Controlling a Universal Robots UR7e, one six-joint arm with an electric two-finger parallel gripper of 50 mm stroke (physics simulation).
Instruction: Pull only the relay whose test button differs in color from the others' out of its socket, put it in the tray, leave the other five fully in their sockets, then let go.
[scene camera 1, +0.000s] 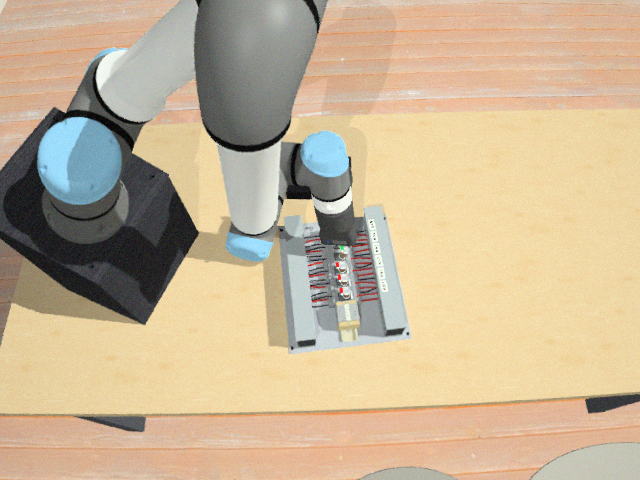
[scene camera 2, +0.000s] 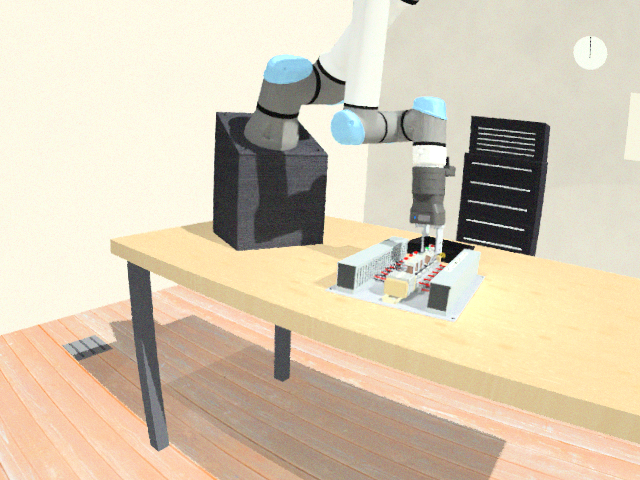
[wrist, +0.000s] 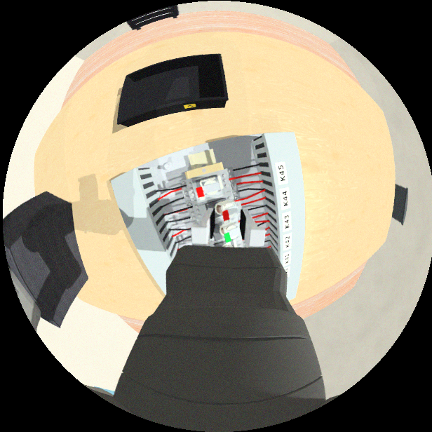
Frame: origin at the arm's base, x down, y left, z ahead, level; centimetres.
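Seen in the pictures: gripper, fingertip midpoint: (scene camera 1: 343, 242) (scene camera 2: 431, 252); arm's base, link origin: (scene camera 1: 86, 205) (scene camera 2: 270, 137).
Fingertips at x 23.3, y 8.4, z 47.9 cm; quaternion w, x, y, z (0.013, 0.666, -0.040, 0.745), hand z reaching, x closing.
Note:
Pixels of each thing's top centre, then the offset from my fingertips to it. "*": a spot on its surface instead.
- relay with the green test button, top centre: (scene camera 1: 342, 248) (scene camera 2: 427, 247) dx -1.5, dy -2.2, dz +0.0 cm
- black tray, surface spot: (scene camera 2: 457, 248) * dx +4.3, dy +25.8, dz -5.2 cm
- beige block, top centre: (scene camera 2: 401, 274) (scene camera 1: 347, 312) dx +1.5, dy -15.9, dz +2.3 cm
The relay with the green test button (scene camera 1: 342, 253) (scene camera 2: 428, 250) (wrist: 228, 236) stands in the socket row, looking slightly turned beside its neighbours. My gripper (scene camera 2: 431, 252) (wrist: 227, 217) is low over the row and shut on it, one finger on each side. Relays with red buttons, such as one (wrist: 210, 187) near the K45 end and one (scene camera 1: 345, 294) at the front end, stand in the row. Another red-button relay (wrist: 226, 206) is very close to the fingertips. How deep the green-button relay sits is hidden. The black tray (scene camera 2: 457, 248) (wrist: 160, 111) stands behind the panel.
Long grey wire ducts (scene camera 1: 301, 294) (scene camera 1: 388, 289) flank the sockets, with red and black wires between. A beige block (scene camera 1: 347, 315) (scene camera 2: 397, 288) stands at the front end of the row. The dark robot pedestal (scene camera 1: 155, 227) (scene camera 2: 268, 201) stands left of the panel.

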